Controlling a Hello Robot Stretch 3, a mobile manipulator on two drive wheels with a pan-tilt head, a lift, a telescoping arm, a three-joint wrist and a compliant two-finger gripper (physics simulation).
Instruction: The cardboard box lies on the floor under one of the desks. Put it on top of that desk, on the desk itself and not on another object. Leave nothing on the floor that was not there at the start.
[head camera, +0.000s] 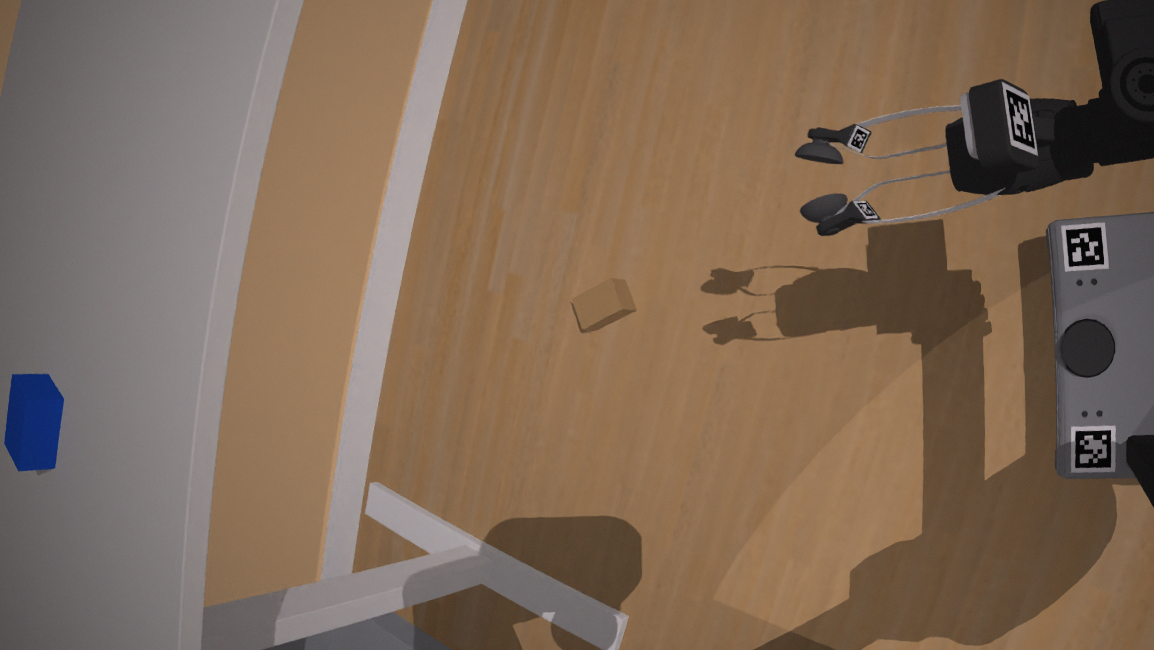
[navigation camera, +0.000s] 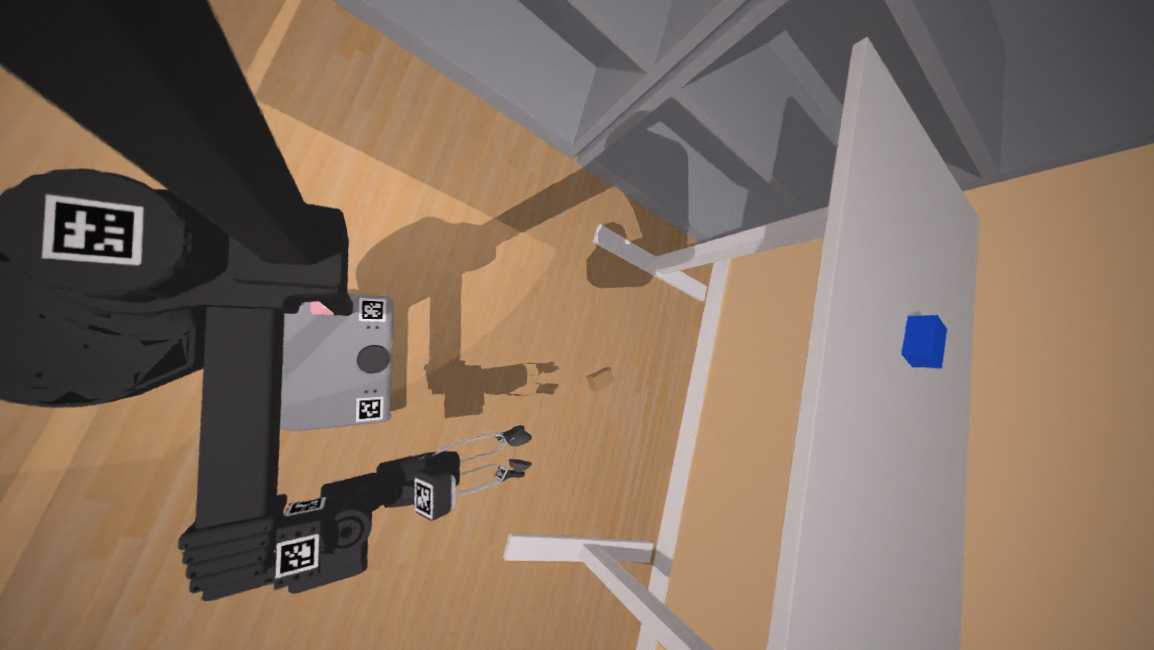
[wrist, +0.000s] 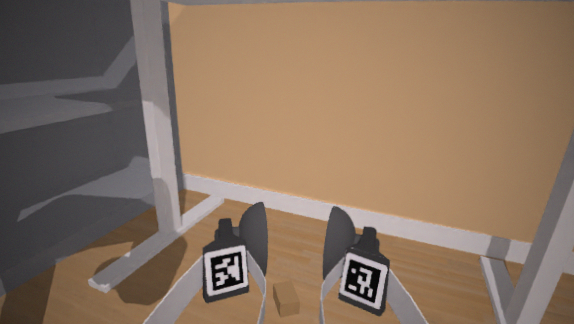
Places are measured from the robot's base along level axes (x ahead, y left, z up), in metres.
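Pixels of known places: gripper, fingertip midpoint: (head camera: 801, 185) (navigation camera: 529, 448); robot's base, origin of the base link: (head camera: 1085, 347) (navigation camera: 371, 356).
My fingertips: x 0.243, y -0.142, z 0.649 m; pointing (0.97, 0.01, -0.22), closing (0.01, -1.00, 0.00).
Observation:
Ahead of a thing's pixels: the offset from my fingertips to its top centre. Level surfaces: height alone.
The small brown cardboard box @(dx +0.578, dy +0.030, dz -0.599 m) (head camera: 601, 305) (navigation camera: 600, 378) (wrist: 286, 298) lies on the floor between the desk's two legs. In the wrist view it shows at the bottom, below and between the fingertips. The desk has a pale grey top @(dz +0.301 m) (head camera: 137, 242) (navigation camera: 880, 419) on white legs. My gripper (head camera: 822, 179) (navigation camera: 520, 450) (wrist: 296, 228) is open and empty. It is above the floor, on the robot's side of the box and apart from it; in the head camera view it is to the right of the box and higher up in the picture.
A blue block @(dx +0.742, dy +0.191, dz +0.346 m) (head camera: 33, 421) (navigation camera: 923, 341) stands on the desk top. White desk feet (head camera: 557, 589) (navigation camera: 578, 548) (wrist: 155, 253) stand on the floor on both sides of the box. A grey shelf unit (navigation camera: 484, 84) stands beside the desk. A wall with a white skirting board (wrist: 300, 207) is behind.

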